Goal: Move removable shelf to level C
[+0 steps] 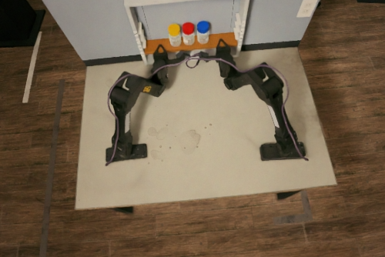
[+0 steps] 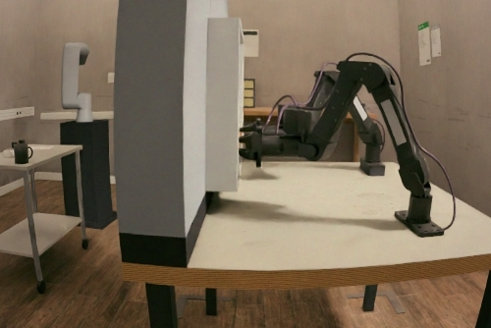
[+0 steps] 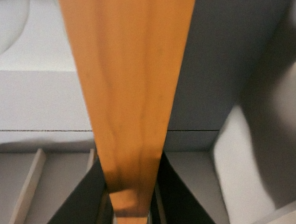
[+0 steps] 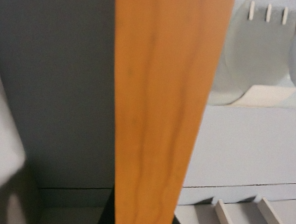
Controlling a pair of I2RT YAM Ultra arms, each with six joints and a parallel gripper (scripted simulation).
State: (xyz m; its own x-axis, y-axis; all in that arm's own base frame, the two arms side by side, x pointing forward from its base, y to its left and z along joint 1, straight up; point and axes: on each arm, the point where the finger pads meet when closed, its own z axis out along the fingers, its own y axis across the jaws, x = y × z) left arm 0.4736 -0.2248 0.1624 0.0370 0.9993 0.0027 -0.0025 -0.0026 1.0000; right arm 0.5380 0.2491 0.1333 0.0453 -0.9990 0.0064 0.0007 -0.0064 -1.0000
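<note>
The yellow-capped bottle is 8 cm to the right of my left hand, 6 cm above it and 2 cm ahead of it. Round my left hand: wall rack: 15 cm to the right, 11 cm above, 2 cm ahead; removable shelf: 15 cm to the right, 2 cm ahead; red-capped bottle: 14 cm to the right, 6 cm above, 2 cm ahead.
Now: the blue-capped bottle 90 mm to the left of my right hand and 60 mm above it. The rest, counted from my right hand: wall rack: 10 mm behind, 150 mm to the left, 110 mm above; then removable shelf: 10 mm behind, 150 mm to the left; then red-capped bottle: 160 mm to the left, 60 mm above.
</note>
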